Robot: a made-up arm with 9 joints. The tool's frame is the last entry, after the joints.
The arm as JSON. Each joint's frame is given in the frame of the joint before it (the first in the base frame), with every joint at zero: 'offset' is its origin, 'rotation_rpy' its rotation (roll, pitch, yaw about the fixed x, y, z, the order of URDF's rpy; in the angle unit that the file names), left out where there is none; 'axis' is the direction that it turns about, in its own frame. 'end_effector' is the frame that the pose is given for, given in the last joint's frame.
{
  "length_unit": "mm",
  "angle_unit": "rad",
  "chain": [
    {
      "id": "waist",
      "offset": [
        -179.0,
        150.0,
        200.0
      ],
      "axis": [
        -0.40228,
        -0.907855,
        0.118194
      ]
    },
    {
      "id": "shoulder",
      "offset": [
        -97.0,
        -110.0,
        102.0
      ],
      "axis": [
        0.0,
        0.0,
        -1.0
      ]
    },
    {
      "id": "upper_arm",
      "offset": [
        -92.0,
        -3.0,
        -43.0
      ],
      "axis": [
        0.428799,
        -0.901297,
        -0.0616
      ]
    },
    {
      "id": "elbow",
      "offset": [
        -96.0,
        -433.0,
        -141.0
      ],
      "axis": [
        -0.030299,
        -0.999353,
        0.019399
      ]
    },
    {
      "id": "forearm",
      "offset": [
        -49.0,
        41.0,
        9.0
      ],
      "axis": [
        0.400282,
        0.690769,
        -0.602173
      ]
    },
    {
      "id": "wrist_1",
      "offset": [
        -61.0,
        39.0,
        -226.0
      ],
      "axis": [
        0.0,
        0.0,
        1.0
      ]
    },
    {
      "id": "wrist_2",
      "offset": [
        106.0,
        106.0,
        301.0
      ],
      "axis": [
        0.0,
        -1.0,
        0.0
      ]
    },
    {
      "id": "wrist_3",
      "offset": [
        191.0,
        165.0,
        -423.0
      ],
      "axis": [
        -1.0,
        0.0,
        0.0
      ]
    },
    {
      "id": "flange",
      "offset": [
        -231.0,
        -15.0,
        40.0
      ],
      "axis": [
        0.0,
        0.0,
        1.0
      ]
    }
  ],
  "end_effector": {
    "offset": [
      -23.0,
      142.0,
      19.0
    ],
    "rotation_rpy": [
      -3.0,
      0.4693,
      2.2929
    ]
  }
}
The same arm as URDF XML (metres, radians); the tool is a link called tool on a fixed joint. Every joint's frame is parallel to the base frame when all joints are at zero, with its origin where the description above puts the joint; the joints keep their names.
<robot name="arm">
<link name="base"/>
<link name="link1"/>
<link name="link2"/>
<link name="link3"/>
<link name="link4"/>
<link name="link5"/>
<link name="link6"/>
<link name="link7"/>
<link name="link8"/>
<link name="link9"/>
<link name="tool"/>
<joint name="waist" type="continuous"><parent link="base"/><child link="link1"/><origin xyz="-0.179 0.15 0.2"/><axis xyz="-0.40228 -0.907855 0.118194"/></joint>
<joint name="shoulder" type="continuous"><parent link="link1"/><child link="link2"/><origin xyz="-0.097 -0.11 0.102"/><axis xyz="0 0 -1"/></joint>
<joint name="upper_arm" type="continuous"><parent link="link2"/><child link="link3"/><origin xyz="-0.092 -0.003 -0.043"/><axis xyz="0.428799 -0.901297 -0.0616"/></joint>
<joint name="elbow" type="continuous"><parent link="link3"/><child link="link4"/><origin xyz="-0.096 -0.433 -0.141"/><axis xyz="-0.030299 -0.999353 0.019399"/></joint>
<joint name="forearm" type="continuous"><parent link="link4"/><child link="link5"/><origin xyz="-0.049 0.041 0.009"/><axis xyz="0.400282 0.690769 -0.602173"/></joint>
<joint name="wrist_1" type="continuous"><parent link="link5"/><child link="link6"/><origin xyz="-0.061 0.039 -0.226"/><axis xyz="0 0 1"/></joint>
<joint name="wrist_2" type="continuous"><parent link="link6"/><child link="link7"/><origin xyz="0.106 0.106 0.301"/><axis xyz="0 -1 0"/></joint>
<joint name="wrist_3" type="continuous"><parent link="link7"/><child link="link8"/><origin xyz="0.191 0.165 -0.423"/><axis xyz="-1 0 0"/></joint>
<joint name="flange" type="continuous"><parent link="link8"/><child link="link9"/><origin xyz="-0.231 -0.015 0.04"/><axis xyz="0 0 1"/></joint>
<joint name="tool_fixed" type="fixed"><parent link="link9"/><child link="tool"/><origin xyz="-0.023 0.142 0.019" rpy="-3 0.4693 2.2929"/></joint>
</robot>

